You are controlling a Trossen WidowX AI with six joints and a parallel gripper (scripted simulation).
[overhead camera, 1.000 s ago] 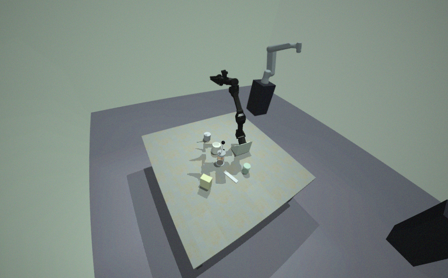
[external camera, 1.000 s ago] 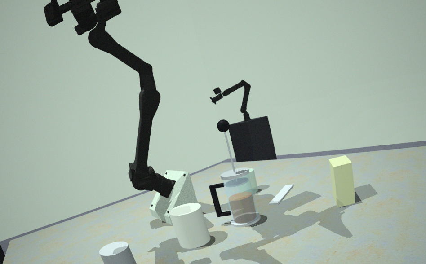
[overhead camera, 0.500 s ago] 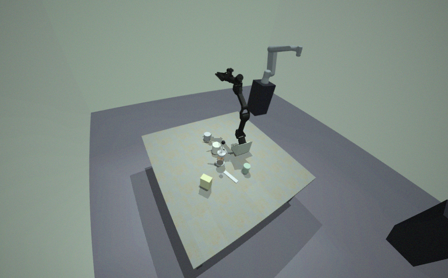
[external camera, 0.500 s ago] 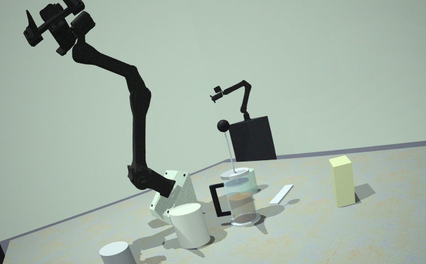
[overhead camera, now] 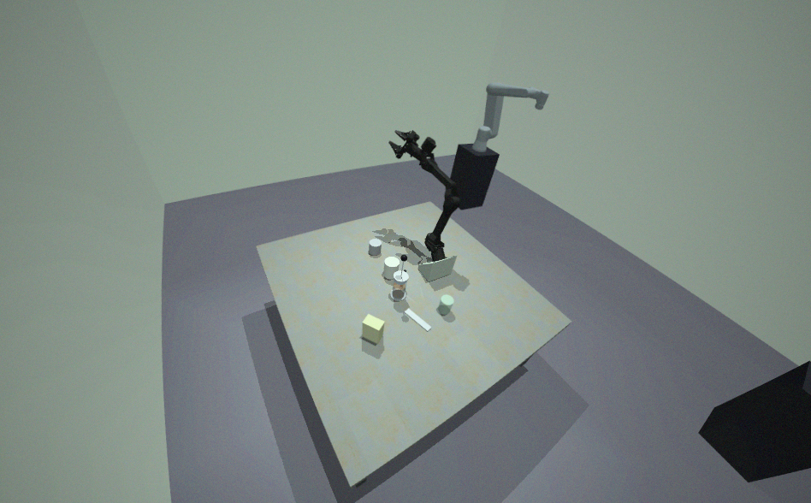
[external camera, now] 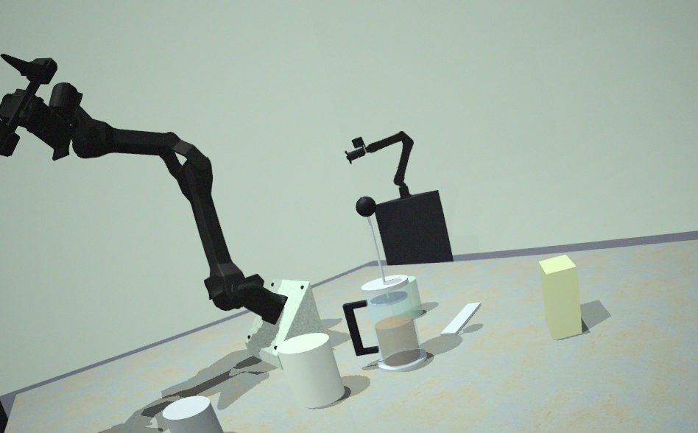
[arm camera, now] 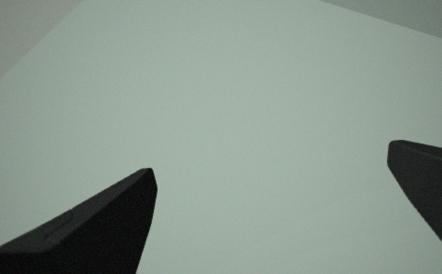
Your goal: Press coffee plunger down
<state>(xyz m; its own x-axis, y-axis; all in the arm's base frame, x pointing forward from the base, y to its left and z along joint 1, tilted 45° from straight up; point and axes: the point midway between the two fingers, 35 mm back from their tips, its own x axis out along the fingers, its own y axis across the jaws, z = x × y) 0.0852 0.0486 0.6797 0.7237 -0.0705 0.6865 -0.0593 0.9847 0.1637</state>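
My gripper tip is 53 cm to the right of the coffee press, 49 cm above it and 14 cm short of it. From my gripper tip the other things lie so: pale green cylinder: 71 cm to the left, 58 cm below, 2 cm behind; white cylinder: 57 cm below, 39 cm to the left, 13 cm ahead; pale yellow block: 71 cm to the left, 56 cm below, 37 cm ahead.
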